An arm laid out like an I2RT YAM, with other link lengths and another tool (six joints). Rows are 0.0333 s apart.
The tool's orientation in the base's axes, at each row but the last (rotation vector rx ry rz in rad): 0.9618 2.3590 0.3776; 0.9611 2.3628 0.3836; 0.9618 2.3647 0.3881; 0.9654 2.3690 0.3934; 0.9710 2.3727 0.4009; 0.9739 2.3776 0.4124; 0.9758 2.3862 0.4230; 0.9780 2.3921 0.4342
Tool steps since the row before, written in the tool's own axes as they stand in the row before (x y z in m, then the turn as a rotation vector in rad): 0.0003 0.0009 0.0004 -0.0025 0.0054 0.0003; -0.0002 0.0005 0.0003 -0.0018 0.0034 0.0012; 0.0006 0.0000 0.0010 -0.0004 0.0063 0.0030; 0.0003 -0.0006 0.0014 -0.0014 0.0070 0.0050; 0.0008 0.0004 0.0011 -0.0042 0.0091 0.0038; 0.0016 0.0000 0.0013 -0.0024 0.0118 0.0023; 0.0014 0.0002 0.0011 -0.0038 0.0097 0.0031; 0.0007 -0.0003 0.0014 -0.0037 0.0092 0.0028
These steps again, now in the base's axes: 0.0006 0.0009 0.0000 0.0046 0.0020 0.0032; 0.0006 0.0002 0.0001 0.0036 0.0012 0.0013; 0.0002 0.0005 -0.0010 0.0055 0.0043 0.0006; 0.0003 -0.0001 -0.0015 0.0076 0.0042 -0.0003; 0.0004 0.0009 -0.0010 0.0098 0.0036 0.0026; -0.0002 0.0012 -0.0016 0.0093 0.0066 0.0044; -0.0001 0.0012 -0.0013 0.0094 0.0042 0.0033; 0.0002 0.0004 -0.0015 0.0089 0.0039 0.0033
